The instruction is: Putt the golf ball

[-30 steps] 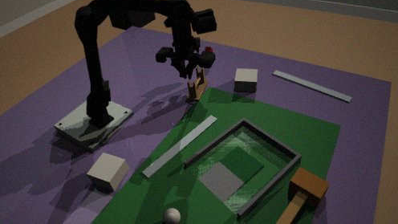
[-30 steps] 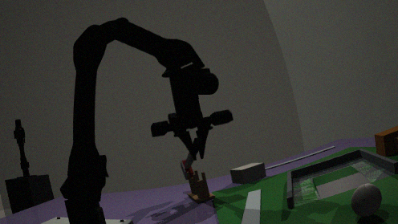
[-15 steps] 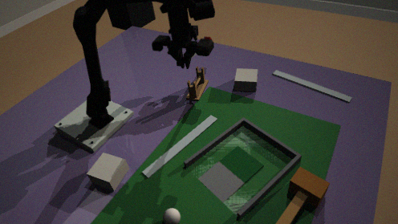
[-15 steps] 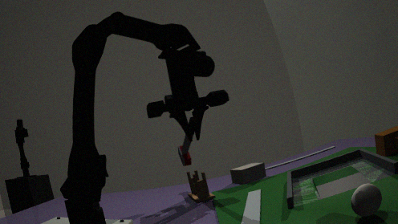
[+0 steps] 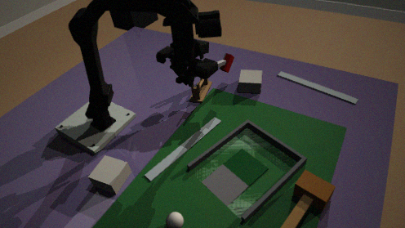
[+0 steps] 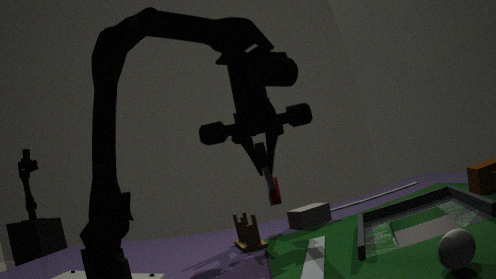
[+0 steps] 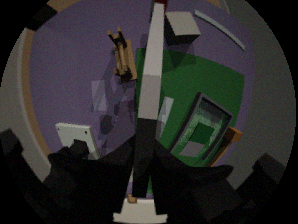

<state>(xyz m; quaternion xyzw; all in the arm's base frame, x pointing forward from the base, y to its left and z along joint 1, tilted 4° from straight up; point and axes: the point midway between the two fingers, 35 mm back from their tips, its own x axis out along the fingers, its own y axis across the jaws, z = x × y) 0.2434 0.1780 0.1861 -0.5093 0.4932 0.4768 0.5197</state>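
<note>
The red putter is 100 mm to the left of my gripper tip. Round my gripper tip: wooden stand 70 mm behind, 130 mm to the left, 110 mm below; then white golf ball 180 mm ahead, 320 mm to the right, 130 mm below.
</note>
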